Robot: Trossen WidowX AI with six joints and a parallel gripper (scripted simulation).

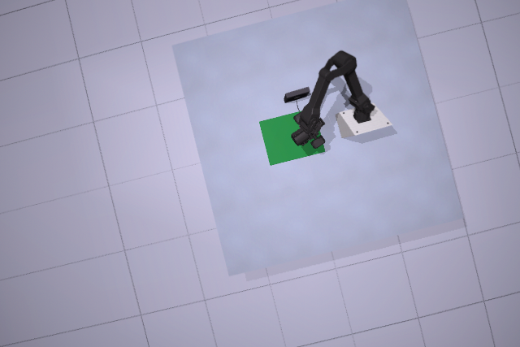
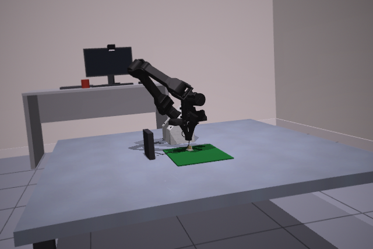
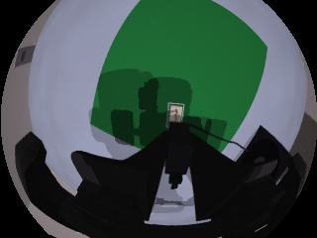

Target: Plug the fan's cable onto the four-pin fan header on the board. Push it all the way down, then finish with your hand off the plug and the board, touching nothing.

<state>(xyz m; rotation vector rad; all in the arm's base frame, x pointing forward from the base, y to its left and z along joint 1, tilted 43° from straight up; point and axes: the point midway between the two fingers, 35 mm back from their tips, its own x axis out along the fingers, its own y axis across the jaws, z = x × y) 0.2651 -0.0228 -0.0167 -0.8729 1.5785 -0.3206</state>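
Right now my gripper tip is 6 cm above the four-pin header. Also, from my gripper tip: black fan plug (1 cm behind, 1 cm above); black fan (19 cm to the right); green board (7 cm ahead, 1 cm to the left, 8 cm below).
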